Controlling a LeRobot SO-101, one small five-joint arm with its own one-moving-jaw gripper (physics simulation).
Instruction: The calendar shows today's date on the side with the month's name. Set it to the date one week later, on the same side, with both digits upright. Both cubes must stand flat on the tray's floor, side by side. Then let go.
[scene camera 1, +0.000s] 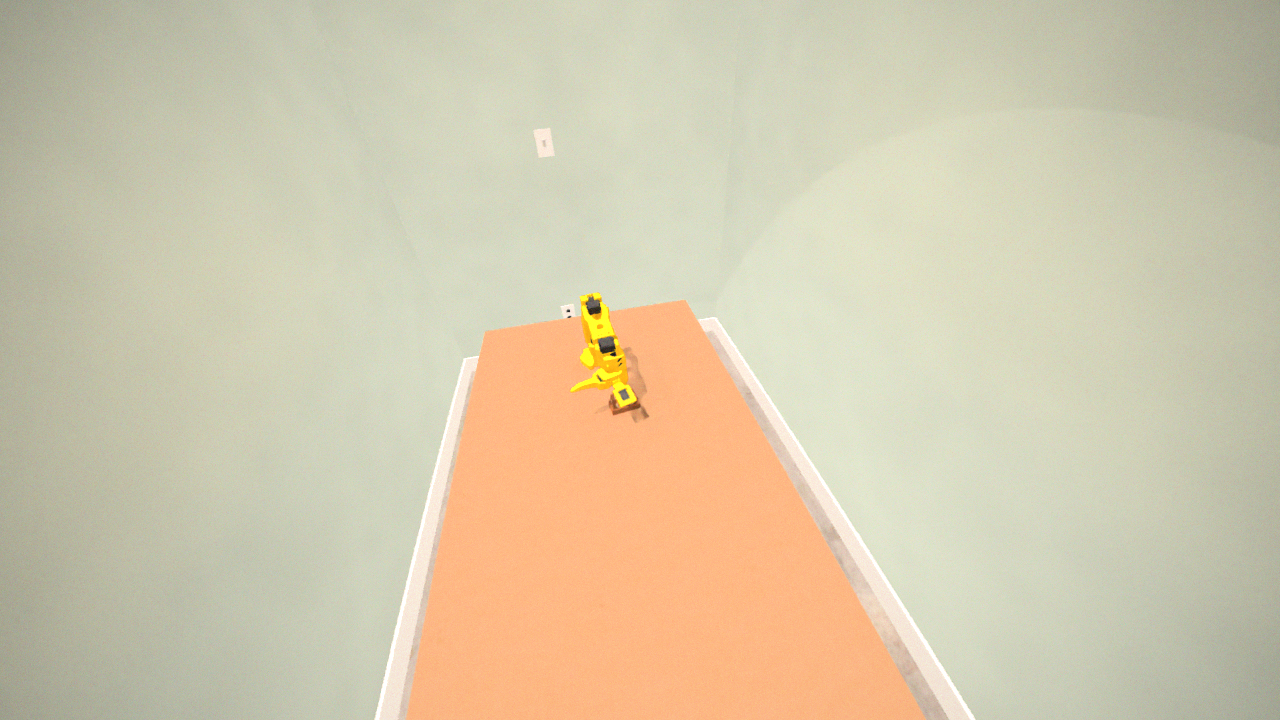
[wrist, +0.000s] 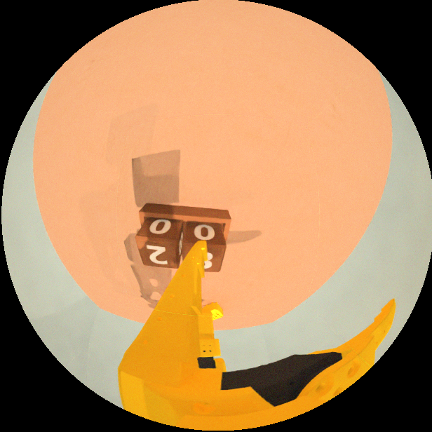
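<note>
The calendar's brown tray (scene camera 1: 625, 410) (wrist: 186, 210) lies on the tabletop, partly covered by the arm in the scene view. In the wrist view, two brown cubes sit side by side in it. The left cube (wrist: 171, 241) shows a white 0 on top and a 2, inverted in this view, on its near face. The right cube (wrist: 218, 248) shows a 0 on top; its near-face digit is partly hidden by the fixed jaw, perhaps an 8 or 3. No month name shows. My gripper (scene camera 1: 597, 395) (wrist: 297, 272) is wide open and empty, its fixed jaw tip over the right cube.
The orange tabletop (scene camera 1: 626, 555) (wrist: 260, 125) stretches around the calendar. A pale ledge (scene camera 1: 827, 532) runs beyond its long right edge. The yellow arm (scene camera 1: 597, 331) stands near the table's far edge. An outlet (scene camera 1: 567, 310) and a switch plate (scene camera 1: 544, 143) are on the wall.
</note>
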